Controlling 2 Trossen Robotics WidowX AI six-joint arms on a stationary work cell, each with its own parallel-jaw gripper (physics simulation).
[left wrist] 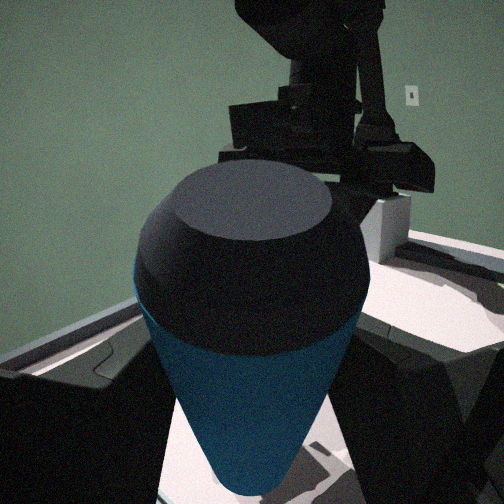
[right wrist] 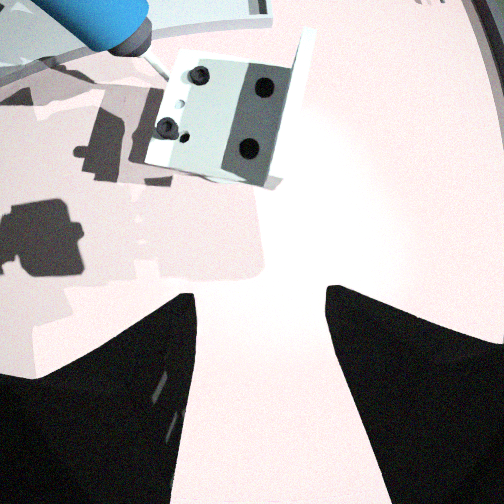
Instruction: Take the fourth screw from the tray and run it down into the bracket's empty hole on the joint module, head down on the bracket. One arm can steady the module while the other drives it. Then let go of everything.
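My left gripper (left wrist: pixel 250 400) is shut on a screwdriver (left wrist: pixel 250 310) with a blue handle and a dark cap, seen here from its butt end. In the right wrist view the screwdriver (right wrist: pixel 100 22) comes in from the top left, and its thin shaft ends at the left edge of the white bracket (right wrist: pixel 220 120). The bracket's top carries two dark screw heads (right wrist: pixel 199 75) (right wrist: pixel 167 128), with a small dark hole (right wrist: pixel 184 137) beside the lower one. Its grey part shows two more dark spots (right wrist: pixel 264 87). I cannot make out a screw on the shaft tip. My right gripper (right wrist: pixel 260 295) is open and empty, well short of the bracket.
The right arm (left wrist: pixel 320 115) hangs dark behind the screwdriver, above a grey block (left wrist: pixel 387 225). A pale grey slab (right wrist: pixel 210 15) lies behind the bracket. A raised dark rim (left wrist: pixel 75 325) borders the table; a green wall stands beyond.
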